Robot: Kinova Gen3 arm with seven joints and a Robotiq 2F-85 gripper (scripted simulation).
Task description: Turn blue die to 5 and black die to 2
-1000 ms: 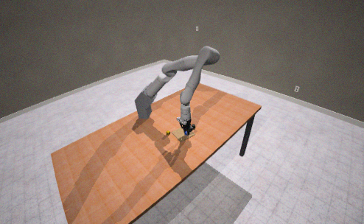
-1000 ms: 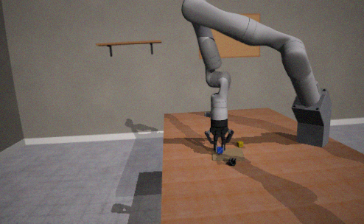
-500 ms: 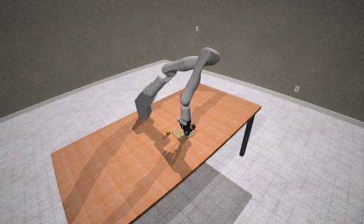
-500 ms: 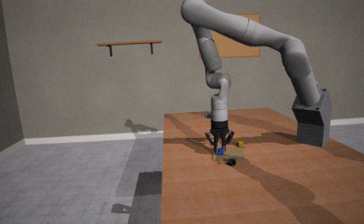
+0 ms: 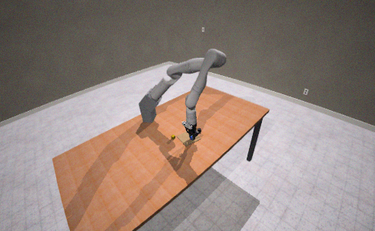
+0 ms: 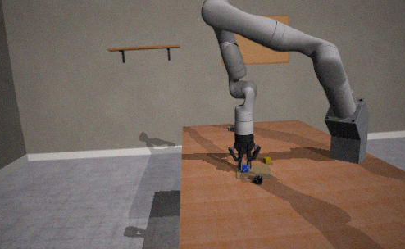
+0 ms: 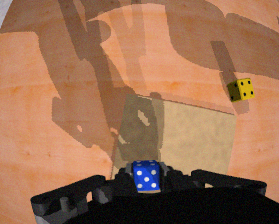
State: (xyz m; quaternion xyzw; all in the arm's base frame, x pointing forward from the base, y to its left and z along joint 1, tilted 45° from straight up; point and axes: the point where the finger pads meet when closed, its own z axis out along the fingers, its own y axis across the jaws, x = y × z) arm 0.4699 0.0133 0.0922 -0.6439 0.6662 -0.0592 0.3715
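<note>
My gripper is now 10 mm above the blue die. Round my hand: yellow die: 110 mm behind, 100 mm to the right, 20 mm below; then tan mat: 40 mm behind, 10 mm to the right, 30 mm below; then black die: 40 mm behind, 110 mm to the left, 20 mm below.
</note>
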